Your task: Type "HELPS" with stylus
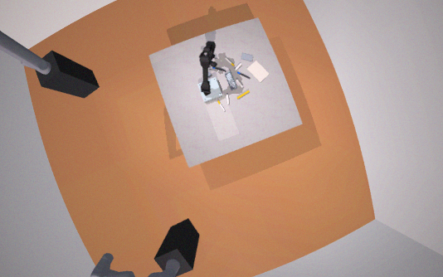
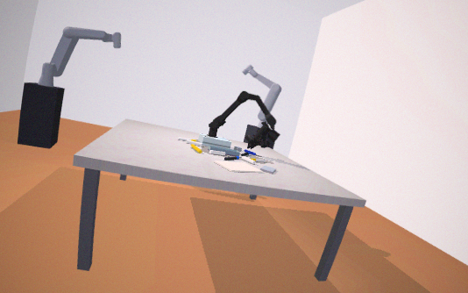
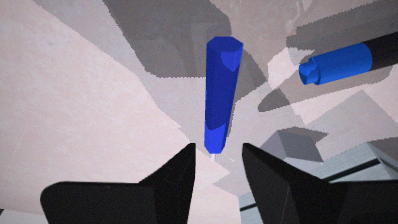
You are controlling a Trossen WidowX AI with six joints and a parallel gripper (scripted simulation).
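My gripper tip is now 20 mm past the blue stylus, 20 mm above it and 10 mm to the left of it. From my gripper tip the other things lie so: grey-blue block: 440 mm ahead, 100 mm to the right, 30 mm below; cream notepad: 460 mm ahead, 290 mm to the right, 30 mm below.
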